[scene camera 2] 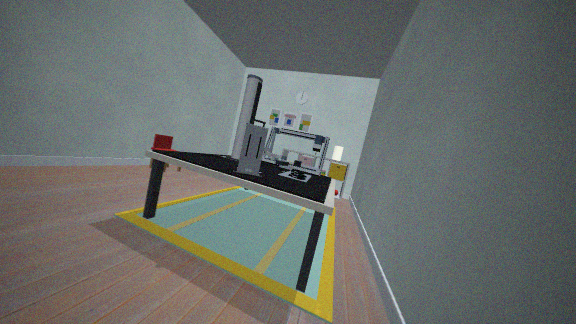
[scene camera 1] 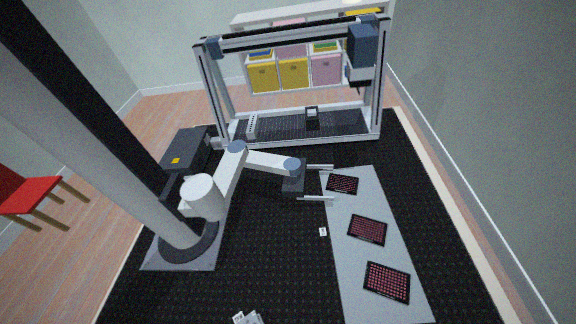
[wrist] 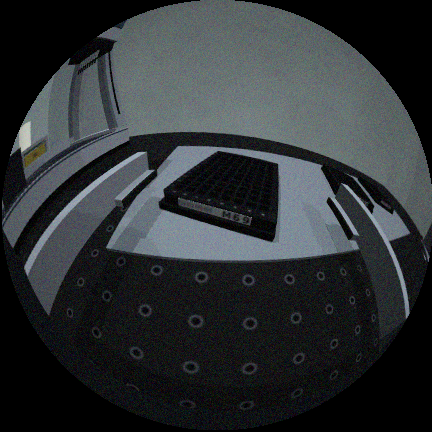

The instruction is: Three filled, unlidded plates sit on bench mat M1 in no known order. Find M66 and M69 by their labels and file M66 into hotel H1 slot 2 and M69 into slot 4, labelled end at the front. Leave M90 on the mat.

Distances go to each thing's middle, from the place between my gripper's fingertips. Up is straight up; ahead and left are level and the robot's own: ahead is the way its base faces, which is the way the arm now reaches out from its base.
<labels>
Right now the grey mat M1 (wrist: 306,227) is 8 cm ahead of my hand, 19 cm to the right of it and 3 cm below it.
</labels>
